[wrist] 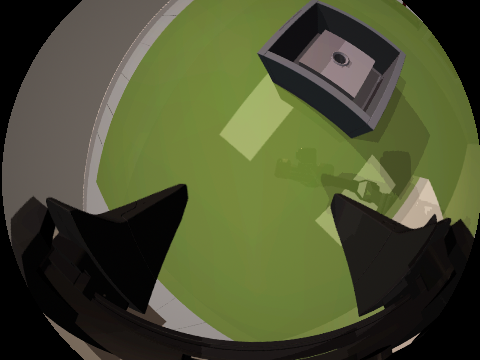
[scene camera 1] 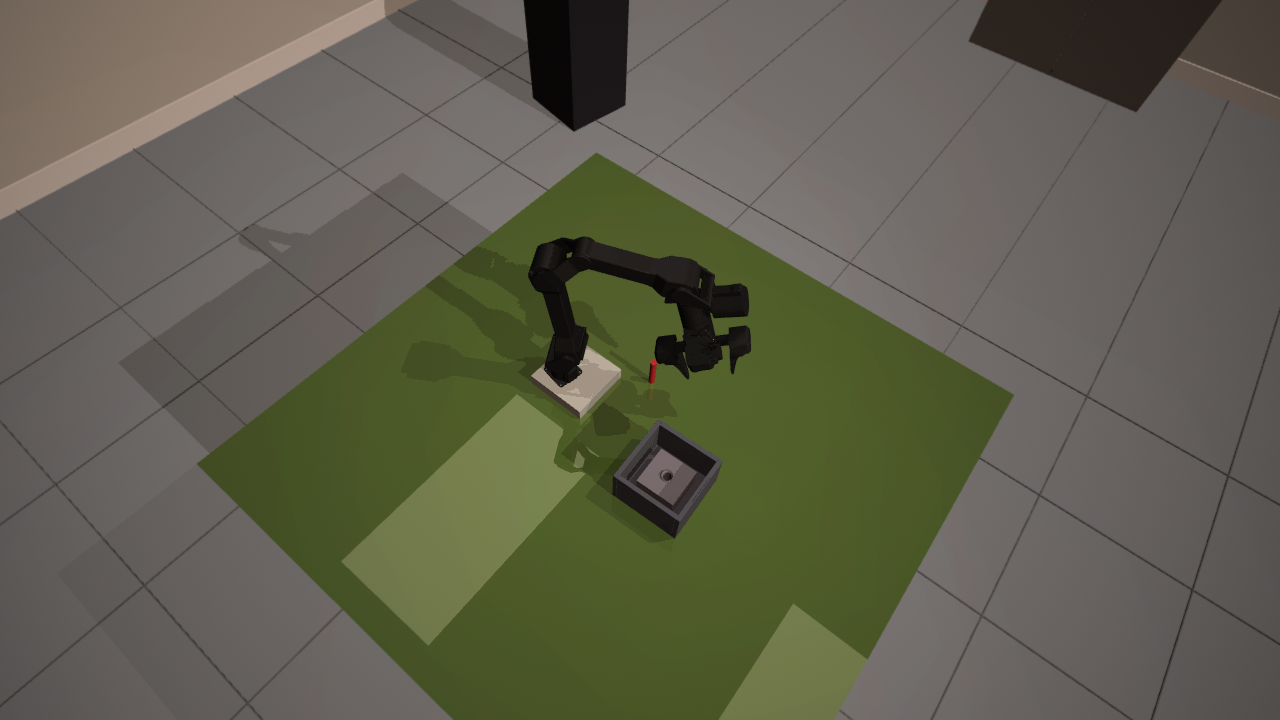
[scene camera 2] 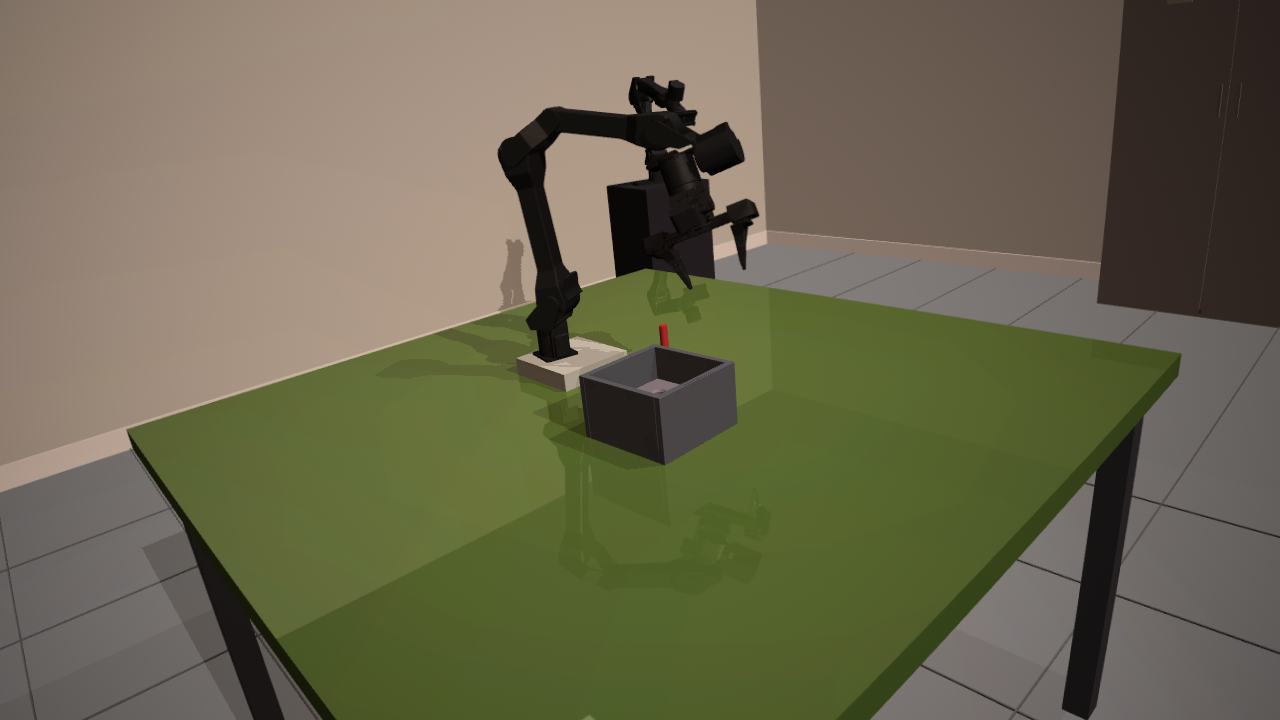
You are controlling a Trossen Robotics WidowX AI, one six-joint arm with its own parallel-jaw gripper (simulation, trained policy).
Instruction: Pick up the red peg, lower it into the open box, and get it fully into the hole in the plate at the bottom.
Note:
I see my gripper point(scene camera 2: 717, 279), a plate point(scene camera 1: 666, 479) and a dark box point(scene camera 2: 662, 428).
The plate is seen too in the wrist view point(wrist: 341, 64). The dark box is seen too in scene camera 1 point(scene camera 1: 661, 436). My gripper shows as well in the wrist view point(wrist: 263, 197) and in scene camera 1 point(scene camera 1: 710, 375).

